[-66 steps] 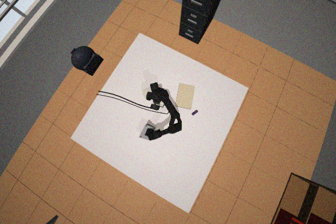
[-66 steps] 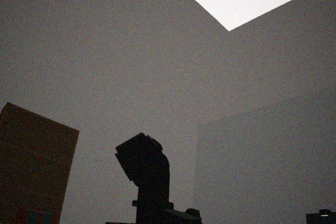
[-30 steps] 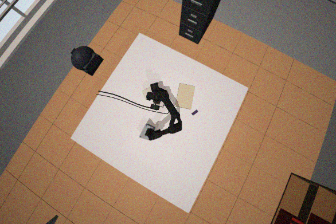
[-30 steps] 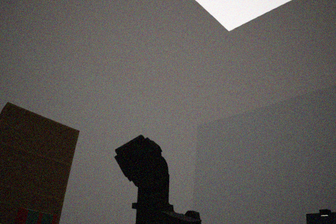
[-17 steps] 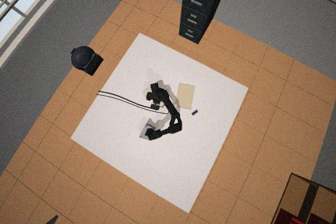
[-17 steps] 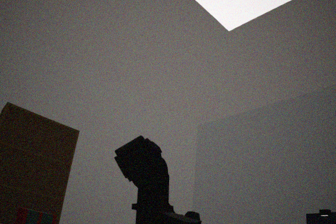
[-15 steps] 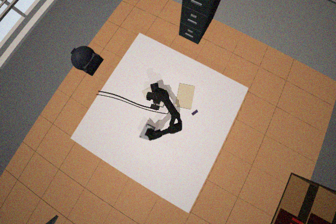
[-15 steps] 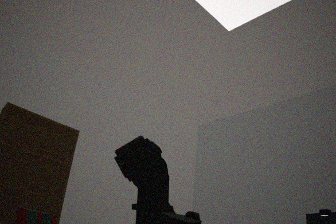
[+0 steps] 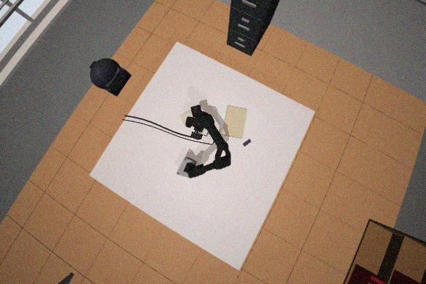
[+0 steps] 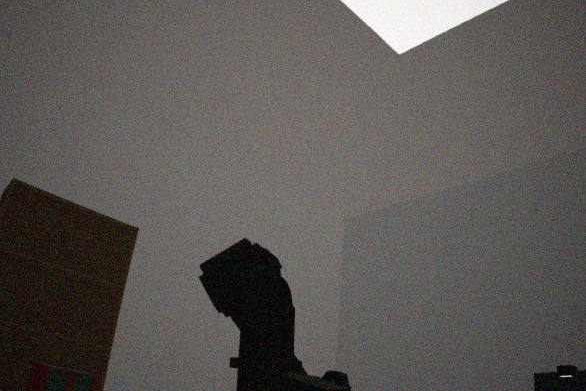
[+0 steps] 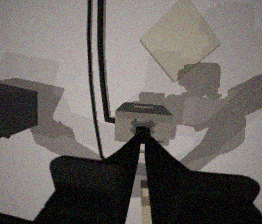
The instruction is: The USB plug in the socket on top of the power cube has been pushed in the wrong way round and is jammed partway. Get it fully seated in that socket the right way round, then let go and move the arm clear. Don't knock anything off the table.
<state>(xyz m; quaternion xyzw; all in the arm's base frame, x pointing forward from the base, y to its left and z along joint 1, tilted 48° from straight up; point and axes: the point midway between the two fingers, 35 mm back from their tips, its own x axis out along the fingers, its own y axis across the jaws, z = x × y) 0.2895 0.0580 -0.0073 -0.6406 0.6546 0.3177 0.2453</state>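
The USB plug lies 20 mm below my gripper tip. Also, from my gripper tip: USB socket (40 mm below); then pale square sheet (130 mm to the left, 110 mm below, 40 mm ahead); then beige pad (220 mm to the right, 160 mm ahead, 100 mm below).
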